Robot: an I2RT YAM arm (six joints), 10 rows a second.
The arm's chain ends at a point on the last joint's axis. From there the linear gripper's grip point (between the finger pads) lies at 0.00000 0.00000 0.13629 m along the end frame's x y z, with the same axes.
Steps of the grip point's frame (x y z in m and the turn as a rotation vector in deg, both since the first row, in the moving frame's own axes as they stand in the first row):
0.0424 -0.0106 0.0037 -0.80 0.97 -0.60
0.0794 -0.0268 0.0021 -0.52 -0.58 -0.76
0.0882 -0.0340 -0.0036 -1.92 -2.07 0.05
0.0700 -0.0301 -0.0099 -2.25 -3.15 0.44
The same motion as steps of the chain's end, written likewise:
0.0401 -0.0125 0.0037 -0.80 0.97 -0.60
0.0808 -0.0280 0.0021 -0.52 -0.58 -0.76
0.0931 -0.0386 -0.0034 -1.92 -2.07 0.05
0.0775 -0.0354 -0.0096 -2.25 -3.15 0.44

